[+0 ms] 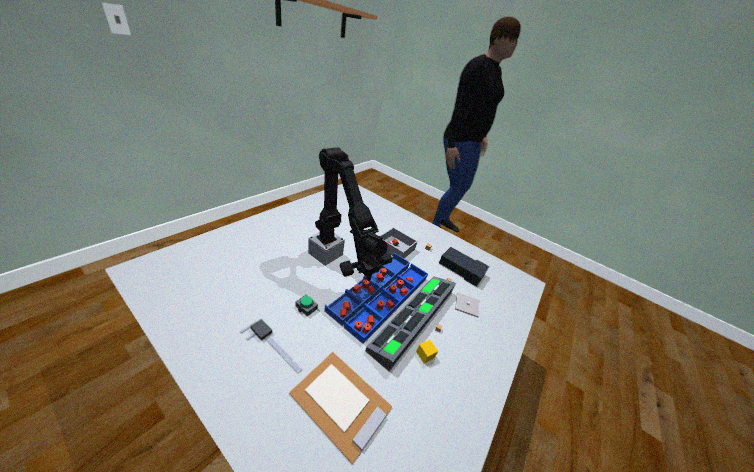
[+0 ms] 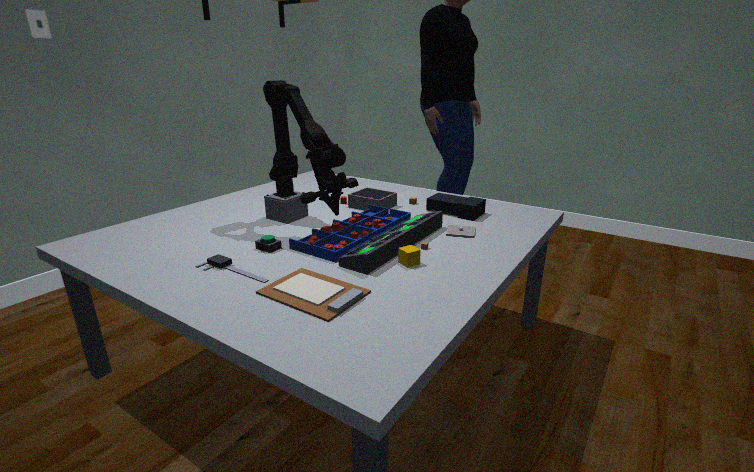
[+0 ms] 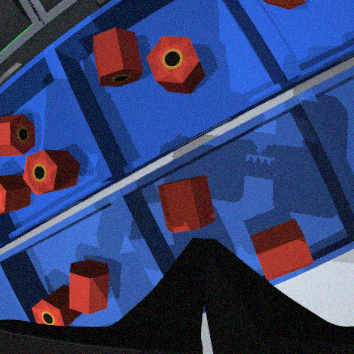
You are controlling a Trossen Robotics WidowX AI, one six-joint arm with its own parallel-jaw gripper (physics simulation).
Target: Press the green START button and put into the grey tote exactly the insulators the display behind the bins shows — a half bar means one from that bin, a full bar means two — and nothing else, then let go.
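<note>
My gripper [image 1: 372,272] [image 2: 334,209] [image 3: 201,248] is shut with nothing between the fingers. It hangs just above the near row of the blue bins [image 1: 332,313] [image 2: 302,245] [image 3: 91,105], near their tote end. Red hexagonal insulators lie in the bins; one [image 3: 186,204] lies just ahead of the fingertips and another [image 3: 281,247] to its right. The grey tote [image 1: 411,244] [image 2: 366,202] behind the bins holds one red insulator [image 1: 395,242]. The display [image 1: 410,318] [image 2: 389,241] shows three green bars. The green START button [image 1: 306,302] [image 2: 267,240] stands left of the bins.
A person [image 1: 473,117] [image 2: 447,94] stands beyond the table's far corner. A black box [image 1: 464,265], a small grey plate [image 1: 467,304], a yellow cube [image 1: 427,350], a clipboard [image 1: 340,403] and a grey hand tool [image 1: 262,329] lie around the bins.
</note>
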